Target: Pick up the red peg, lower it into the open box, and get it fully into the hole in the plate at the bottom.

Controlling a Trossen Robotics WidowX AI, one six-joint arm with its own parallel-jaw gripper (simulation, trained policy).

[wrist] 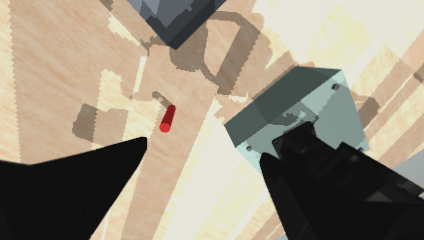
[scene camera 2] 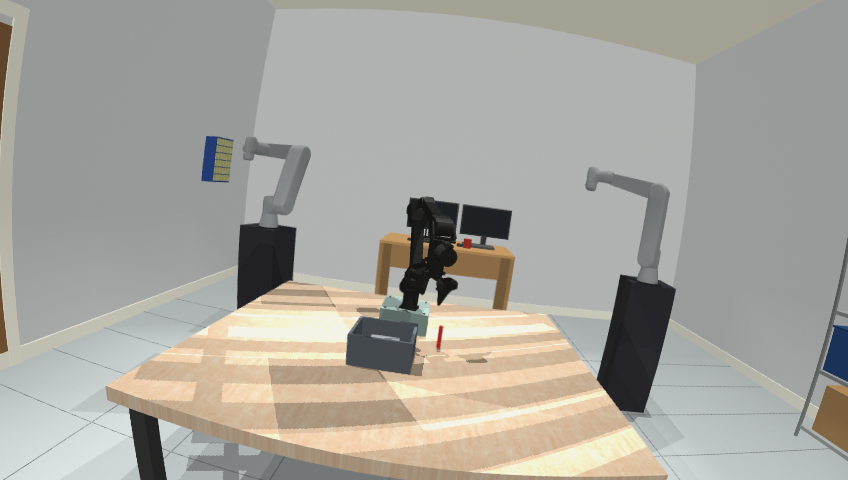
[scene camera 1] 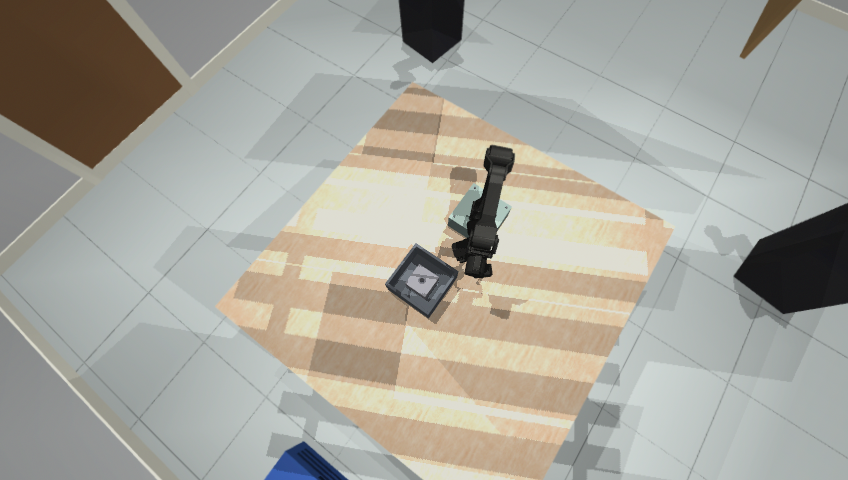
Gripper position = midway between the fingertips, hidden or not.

Observation:
In view: the gripper [scene camera 2: 430, 299] and a grey box [scene camera 2: 363, 350].
The grey box shows as well in scene camera 1 [scene camera 1: 417, 255]. The gripper shows as well in the wrist view [wrist: 205, 150].

